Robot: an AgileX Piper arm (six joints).
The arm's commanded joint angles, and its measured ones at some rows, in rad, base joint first. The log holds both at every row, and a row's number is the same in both.
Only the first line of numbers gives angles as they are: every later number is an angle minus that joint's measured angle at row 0.
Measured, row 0:
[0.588, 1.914, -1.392, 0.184, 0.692, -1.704]
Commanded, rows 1 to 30:
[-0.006, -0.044, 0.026, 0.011, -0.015, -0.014]
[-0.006, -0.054, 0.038, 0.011, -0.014, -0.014]
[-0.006, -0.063, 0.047, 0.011, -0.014, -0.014]
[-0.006, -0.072, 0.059, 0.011, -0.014, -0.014]
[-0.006, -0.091, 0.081, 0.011, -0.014, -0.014]
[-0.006, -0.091, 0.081, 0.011, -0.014, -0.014]
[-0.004, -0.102, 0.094, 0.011, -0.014, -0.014]
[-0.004, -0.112, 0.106, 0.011, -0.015, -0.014]
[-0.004, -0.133, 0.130, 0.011, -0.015, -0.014]
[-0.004, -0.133, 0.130, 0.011, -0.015, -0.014]
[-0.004, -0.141, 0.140, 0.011, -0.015, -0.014]
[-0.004, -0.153, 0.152, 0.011, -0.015, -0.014]
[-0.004, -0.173, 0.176, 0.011, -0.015, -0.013]
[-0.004, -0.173, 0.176, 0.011, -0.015, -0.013]
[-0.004, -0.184, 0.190, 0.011, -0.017, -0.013]
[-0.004, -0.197, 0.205, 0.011, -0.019, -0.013]
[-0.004, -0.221, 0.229, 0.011, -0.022, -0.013]
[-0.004, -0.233, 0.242, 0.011, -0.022, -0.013]
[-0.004, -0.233, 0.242, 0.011, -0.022, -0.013]
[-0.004, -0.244, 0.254, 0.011, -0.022, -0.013]
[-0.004, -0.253, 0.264, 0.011, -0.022, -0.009]
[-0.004, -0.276, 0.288, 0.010, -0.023, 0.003]
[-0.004, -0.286, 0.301, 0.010, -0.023, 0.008]
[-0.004, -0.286, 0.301, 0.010, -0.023, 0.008]
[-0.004, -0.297, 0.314, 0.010, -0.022, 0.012]
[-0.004, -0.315, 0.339, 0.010, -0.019, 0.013]
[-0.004, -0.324, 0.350, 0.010, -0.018, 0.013]
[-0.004, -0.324, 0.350, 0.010, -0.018, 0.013]
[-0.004, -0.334, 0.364, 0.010, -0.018, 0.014]
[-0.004, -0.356, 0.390, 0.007, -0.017, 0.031]
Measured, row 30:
[0.000, -0.321, 0.364, 0.000, -0.002, 0.009]
